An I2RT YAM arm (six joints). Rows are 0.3 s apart.
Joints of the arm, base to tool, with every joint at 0 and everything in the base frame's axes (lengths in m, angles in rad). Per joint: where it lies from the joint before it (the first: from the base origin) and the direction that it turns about. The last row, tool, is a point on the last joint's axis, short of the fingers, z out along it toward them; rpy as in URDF.
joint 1: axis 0 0 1 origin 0.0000 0.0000 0.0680
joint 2: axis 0 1 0 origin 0.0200 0.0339 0.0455
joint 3: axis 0 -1 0 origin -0.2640 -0.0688 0.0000
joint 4: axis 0 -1 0 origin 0.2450 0.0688 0.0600
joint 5: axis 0 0 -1 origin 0.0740 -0.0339 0.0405
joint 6: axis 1 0 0 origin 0.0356 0.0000 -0.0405
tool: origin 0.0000 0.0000 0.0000 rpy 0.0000 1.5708 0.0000
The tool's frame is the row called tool.
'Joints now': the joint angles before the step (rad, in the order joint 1, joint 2, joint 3, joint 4, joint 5, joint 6). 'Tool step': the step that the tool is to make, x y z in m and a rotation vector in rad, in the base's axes. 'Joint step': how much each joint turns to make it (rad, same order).
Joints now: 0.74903, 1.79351, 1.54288, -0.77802, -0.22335, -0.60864
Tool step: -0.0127, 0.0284, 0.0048, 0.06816, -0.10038, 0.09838
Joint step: 0.07452, 0.00650, 0.00008, 0.11822, 0.00542, -0.03347
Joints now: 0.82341, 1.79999, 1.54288, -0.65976, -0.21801, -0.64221
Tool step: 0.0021, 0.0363, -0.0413, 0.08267, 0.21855, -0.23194
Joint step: 0.05414, 0.12595, 0.00027, 0.12338, -0.00040, 0.36886
